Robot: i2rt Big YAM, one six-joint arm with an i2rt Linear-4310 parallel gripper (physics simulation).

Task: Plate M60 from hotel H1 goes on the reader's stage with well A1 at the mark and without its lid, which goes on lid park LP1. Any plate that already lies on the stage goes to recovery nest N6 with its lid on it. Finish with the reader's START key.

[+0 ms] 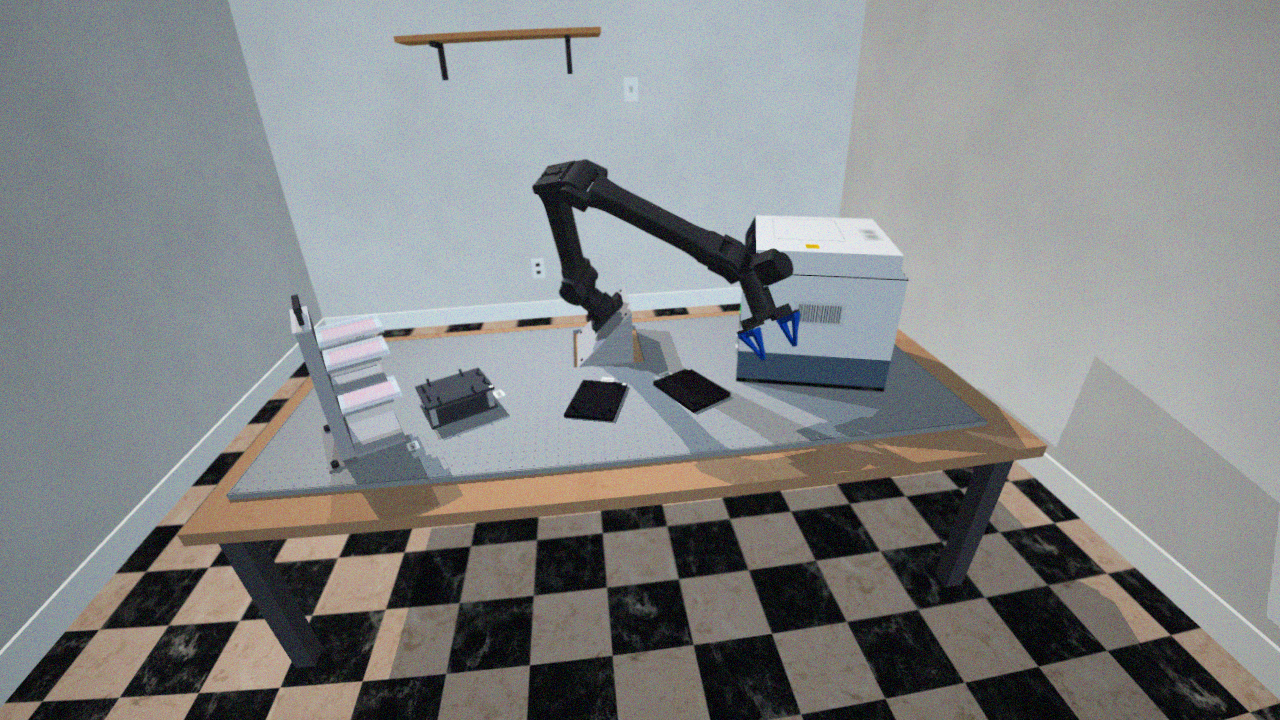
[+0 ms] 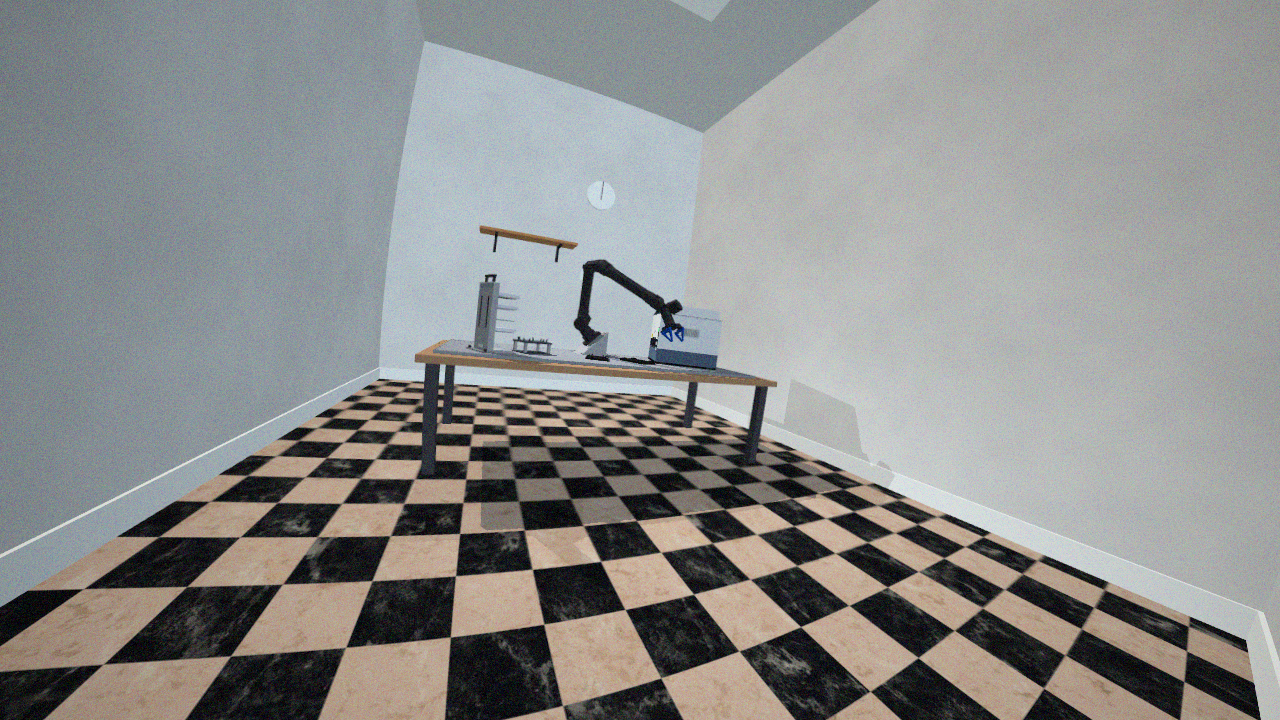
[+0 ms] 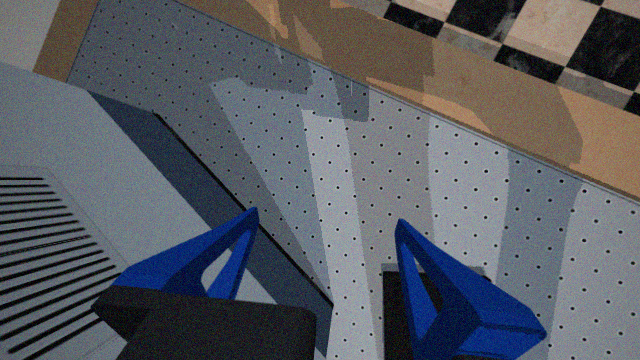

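Seen in the pictures: gripper, between the fingertips: (image 1: 779,352) (image 2: 677,341) (image 3: 326,219); arm's base, origin of its link: (image 1: 608,313) (image 2: 592,339).
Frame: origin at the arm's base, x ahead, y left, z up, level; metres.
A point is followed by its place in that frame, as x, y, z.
My gripper (image 1: 778,351) {0.424, 0.368, 0.052} (image 2: 672,340) {0.424, 0.368, 0.052} (image 3: 326,219) {0.424, 0.368, 0.052} is open and empty, above the table beside the reader's vented side. The white and dark blue reader (image 1: 845,340) {0.377, 0.554, 0.046} (image 2: 702,322) {0.375, 0.550, 0.183} (image 3: 100,150) {0.381, 0.567, 0.039} stands at the right; its stage and START key are hidden. Hotel H1 (image 1: 317,376) {0.495, -0.609, 0.123} (image 2: 487,313) {0.472, -0.634, 0.082} stands at the left and bears several lidded plates (image 1: 368,394) {0.409, -0.562, 0.023}, some pink-topped; which one is M60 cannot be told. Recovery nest N6 (image 1: 691,390) {0.344, 0.181, -0.079} (image 3: 394,312) {0.335, 0.244, -0.079} is the dark pad nearer the reader. Another dark pad (image 1: 597,400) {0.349, -0.055, -0.081} lies left of it; its label is not readable.
A black raised stand with pegs (image 1: 454,386) {0.310, -0.400, -0.031} (image 2: 531,341) {0.356, -0.412, -0.031} stands between the hotel and the pads. The arm's base (image 1: 608,344) {0.140, -0.011, -0.034} is behind the pads. The perforated board (image 1: 537,452) {0.522, -0.194, -0.090} (image 3: 465,200) {0.497, 0.230, -0.090} ends near the wooden table's front edge (image 1: 572,497) {0.659, -0.120, -0.103}. A wall shelf (image 1: 501,35) hangs behind.
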